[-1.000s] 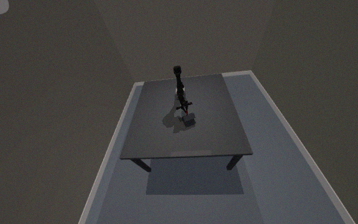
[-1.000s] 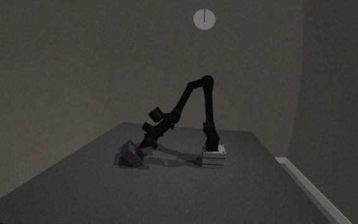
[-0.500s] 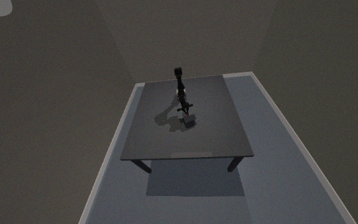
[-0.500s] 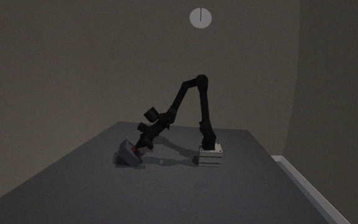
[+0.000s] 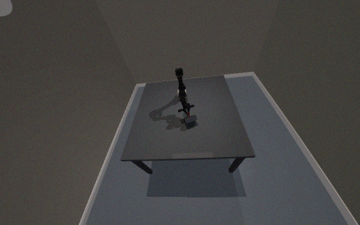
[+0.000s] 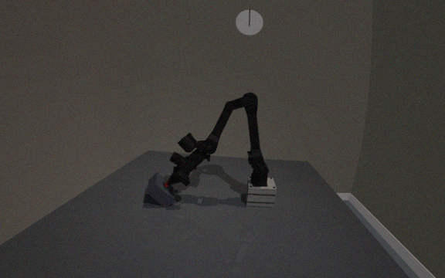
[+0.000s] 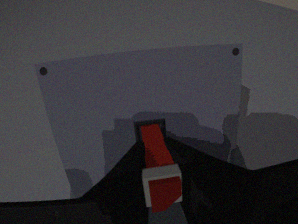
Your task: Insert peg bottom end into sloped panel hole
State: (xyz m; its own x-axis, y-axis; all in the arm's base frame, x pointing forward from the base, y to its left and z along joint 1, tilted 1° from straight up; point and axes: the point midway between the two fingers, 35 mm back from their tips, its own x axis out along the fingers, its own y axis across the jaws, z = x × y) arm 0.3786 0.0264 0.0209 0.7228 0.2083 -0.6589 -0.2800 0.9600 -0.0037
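Now: the red peg 1 cm behind my gripper tip and 1 cm above it. Also, from my gripper tip: sloped panel: 3 cm ahead, 1 cm to the left, 3 cm below.
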